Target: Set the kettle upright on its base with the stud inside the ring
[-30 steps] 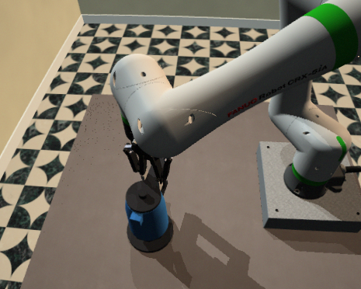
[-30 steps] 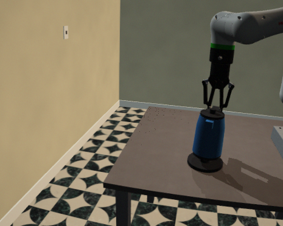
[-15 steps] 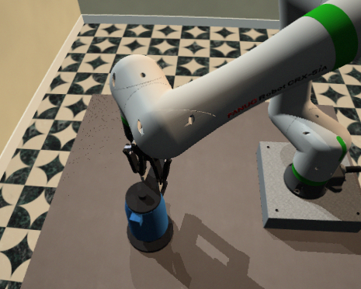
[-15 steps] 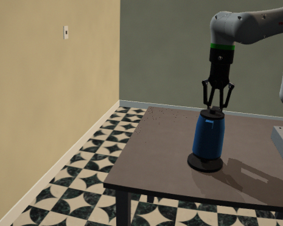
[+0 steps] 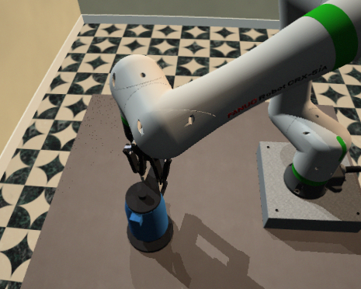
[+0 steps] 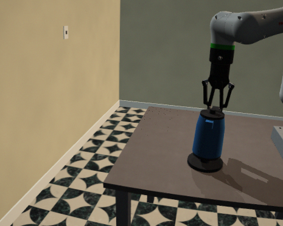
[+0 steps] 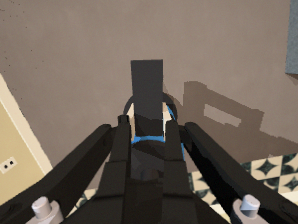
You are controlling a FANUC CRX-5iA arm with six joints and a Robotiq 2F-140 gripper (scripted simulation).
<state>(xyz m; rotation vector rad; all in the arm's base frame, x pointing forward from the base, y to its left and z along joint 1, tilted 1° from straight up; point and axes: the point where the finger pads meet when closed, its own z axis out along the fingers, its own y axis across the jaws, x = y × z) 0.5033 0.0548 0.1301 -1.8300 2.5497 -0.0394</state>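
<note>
Right now my hand is 50 mm above the blue kettle, 30 mm to the right of it and 10 mm short of it. Also, from my hand: round black base (190 mm below, 60 mm to the left, 20 mm ahead).
</note>
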